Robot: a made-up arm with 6 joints. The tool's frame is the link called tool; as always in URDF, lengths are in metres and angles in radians.
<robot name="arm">
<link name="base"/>
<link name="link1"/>
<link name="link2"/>
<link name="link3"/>
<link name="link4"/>
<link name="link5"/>
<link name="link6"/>
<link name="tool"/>
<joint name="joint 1" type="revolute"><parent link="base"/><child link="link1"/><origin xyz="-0.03 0.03 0.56" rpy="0 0 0"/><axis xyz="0 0 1"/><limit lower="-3.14" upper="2.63"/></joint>
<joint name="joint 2" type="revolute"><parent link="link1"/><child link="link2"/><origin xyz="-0.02 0.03 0.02" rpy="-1.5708 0 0"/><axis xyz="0 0 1"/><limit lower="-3.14" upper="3.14"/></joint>
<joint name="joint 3" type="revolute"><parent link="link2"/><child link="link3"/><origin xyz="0 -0.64 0.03" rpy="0 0 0"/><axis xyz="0 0 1"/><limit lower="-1.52" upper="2.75"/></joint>
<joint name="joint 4" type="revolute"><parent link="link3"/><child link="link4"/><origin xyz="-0.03 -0.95 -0.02" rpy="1.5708 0 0"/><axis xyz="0 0 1"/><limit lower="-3.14" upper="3.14"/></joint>
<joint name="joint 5" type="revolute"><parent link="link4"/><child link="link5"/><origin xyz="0.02 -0.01 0" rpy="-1.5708 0 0"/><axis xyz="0 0 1"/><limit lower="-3.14" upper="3.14"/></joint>
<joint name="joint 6" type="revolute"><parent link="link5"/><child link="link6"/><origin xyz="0.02 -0.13 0.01" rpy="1.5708 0 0"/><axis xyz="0 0 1"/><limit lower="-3.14" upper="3.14"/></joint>
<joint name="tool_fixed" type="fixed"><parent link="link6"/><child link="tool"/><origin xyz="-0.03 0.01 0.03" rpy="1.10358 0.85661 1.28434"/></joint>
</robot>
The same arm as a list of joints. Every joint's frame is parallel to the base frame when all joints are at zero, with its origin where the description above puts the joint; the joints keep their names.
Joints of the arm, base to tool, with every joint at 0 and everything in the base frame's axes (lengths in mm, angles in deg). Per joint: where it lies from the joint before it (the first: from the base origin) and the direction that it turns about. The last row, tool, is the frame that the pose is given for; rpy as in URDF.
joint 1: axis 0 0 1 xyz -30 30 560
joint 2: axis 0 1 0 xyz -20 30 20
joint 3: axis 0 1 0 xyz 0 30 640
joint 4: axis 0 0 1 xyz -30 -20 950
joint 5: axis 0 1 0 xyz 20 -10 0
joint 6: axis 0 0 1 xyz 20 10 130
tool: xyz -30 10 30 rpy 63.23 49.08 73.59
Joint limits (deg, base to tool): -179.91..150.69 -179.91..179.91 -87.09..157.56 -179.91..179.91 -179.91..179.91 -179.91..179.91

